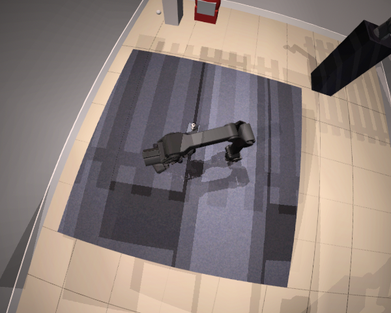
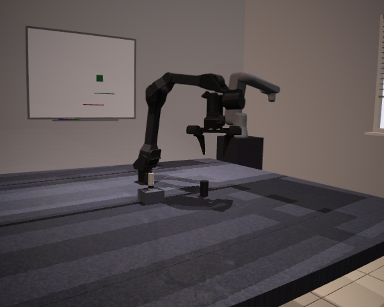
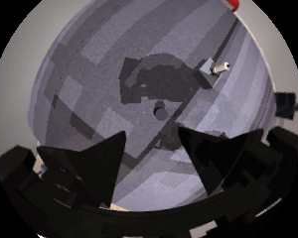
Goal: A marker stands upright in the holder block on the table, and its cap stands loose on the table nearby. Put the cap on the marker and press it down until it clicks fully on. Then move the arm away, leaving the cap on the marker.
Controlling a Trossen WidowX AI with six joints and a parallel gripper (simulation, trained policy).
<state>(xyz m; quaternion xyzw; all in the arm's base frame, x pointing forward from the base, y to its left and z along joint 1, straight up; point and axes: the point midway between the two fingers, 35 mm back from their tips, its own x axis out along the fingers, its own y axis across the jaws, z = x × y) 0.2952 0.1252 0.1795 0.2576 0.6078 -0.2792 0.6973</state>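
Right now my gripper tip is 120 mm above the dark cylindrical cap, 30 mm to the left of it and 20 mm past it. From my gripper tip the other things lie so: grey holder block: 220 mm to the right, 130 mm below, 50 mm behind.
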